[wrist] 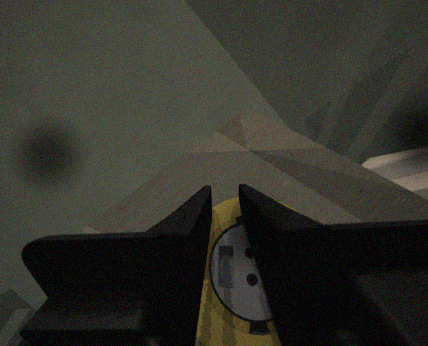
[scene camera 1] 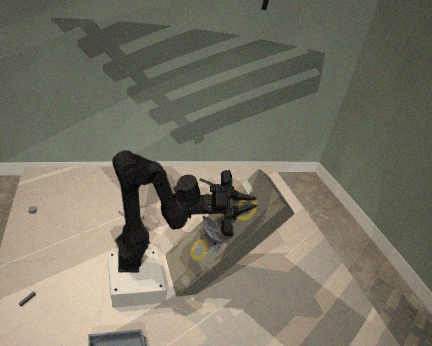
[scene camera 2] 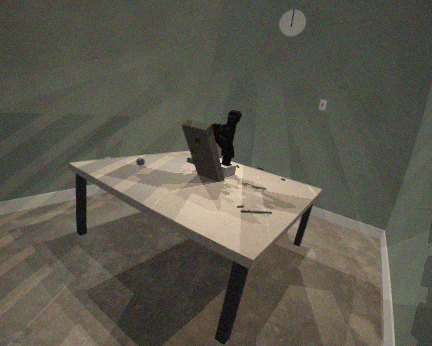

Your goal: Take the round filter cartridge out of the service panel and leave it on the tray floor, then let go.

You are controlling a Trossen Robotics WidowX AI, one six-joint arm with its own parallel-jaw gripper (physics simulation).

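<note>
The round filter cartridge (wrist: 236,274) is a grey disc with a slot and two holes. It sits in a yellow ring (wrist: 217,214) (scene camera 1: 248,215) on the upper part of the sloped service panel (scene camera 1: 271,197) (scene camera 2: 204,154). My gripper (wrist: 225,191) (scene camera 1: 253,202) is right over that ring. Its fingers stand a little apart and nothing is between them. The cartridge shows through the gap in the wrist view. In scene camera 1 the gripper hides it. The grey tray (scene camera 1: 116,333) lies at the bottom left, far from the gripper.
A second yellow ring (scene camera 1: 198,249) lies lower on the panel, with a grey angular piece (scene camera 1: 212,231) beside it. The arm stands on a white block (scene camera 1: 137,286). On the table (scene camera 2: 197,213) are a small ball (scene camera 2: 140,161) and thin dark sticks (scene camera 2: 256,211).
</note>
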